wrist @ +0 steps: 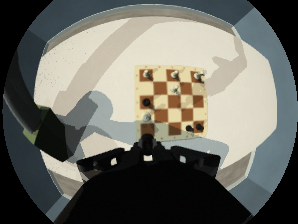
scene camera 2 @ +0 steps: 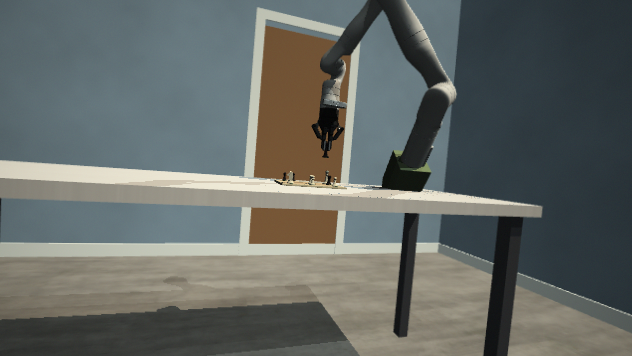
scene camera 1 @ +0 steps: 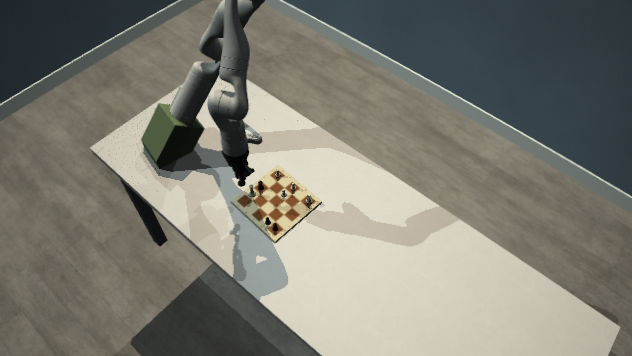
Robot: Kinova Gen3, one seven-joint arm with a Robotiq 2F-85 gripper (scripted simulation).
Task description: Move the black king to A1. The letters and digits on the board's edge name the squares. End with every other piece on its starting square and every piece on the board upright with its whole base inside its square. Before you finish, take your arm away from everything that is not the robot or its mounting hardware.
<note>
In view: my gripper [scene camera 2: 325, 150] and a chessboard [scene camera 1: 286, 212].
The chessboard also shows in the wrist view [wrist: 171, 112]. My gripper also shows in the wrist view [wrist: 147, 144].
</note>
